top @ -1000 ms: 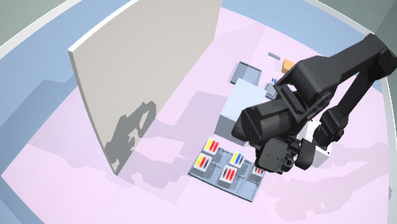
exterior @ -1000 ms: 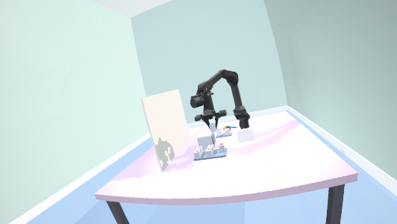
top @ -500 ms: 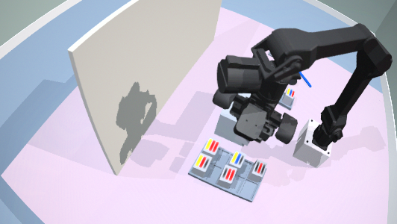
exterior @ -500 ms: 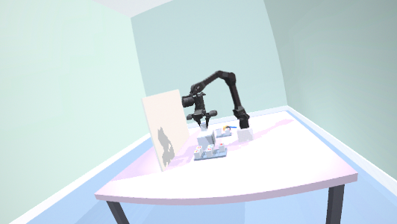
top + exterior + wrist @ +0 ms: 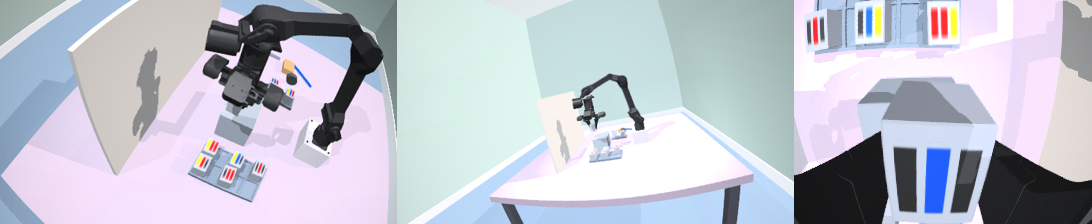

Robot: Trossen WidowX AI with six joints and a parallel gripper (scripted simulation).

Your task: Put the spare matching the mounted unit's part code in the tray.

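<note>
The shallow grey tray lies 290 mm to the right of my gripper tip, 170 mm below it and 50 mm ahead of it. From my gripper tip the other things lie so: spare rack: 170 mm below, 80 mm to the left, 70 mm behind; mounted unit: 120 mm below, 80 mm to the right, 10 mm behind; spare block: 20 mm above.
</note>
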